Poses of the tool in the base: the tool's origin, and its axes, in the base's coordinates. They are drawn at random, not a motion.
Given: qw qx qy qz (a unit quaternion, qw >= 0); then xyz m.
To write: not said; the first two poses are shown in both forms.
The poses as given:
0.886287, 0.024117, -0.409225, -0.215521, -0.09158, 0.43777, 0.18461
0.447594, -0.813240, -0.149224, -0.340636, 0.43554, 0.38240, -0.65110
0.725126, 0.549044, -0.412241, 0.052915, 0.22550, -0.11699, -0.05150
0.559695, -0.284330, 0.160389, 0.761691, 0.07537, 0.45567, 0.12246
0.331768, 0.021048, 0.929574, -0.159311, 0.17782, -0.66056, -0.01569
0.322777, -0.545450, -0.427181, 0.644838, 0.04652, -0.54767, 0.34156
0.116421, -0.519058, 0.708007, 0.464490, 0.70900, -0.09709, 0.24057
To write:
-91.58, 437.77, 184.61, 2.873, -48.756, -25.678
435.54, 382.40, -651.10, -115.334, -21.163, -48.309
225.50, -116.99, -51.50, 69.399, -52.107, 6.688
75.37, 455.67, 122.46, -38.404, 21.663, 102.880
177.82, -660.56, -15.69, 3.151, 139.183, -23.853
46.52, -547.67, 341.56, -82.029, -64.243, 96.976
709.00, -97.09, 240.57, -87.082, 118.782, 77.927

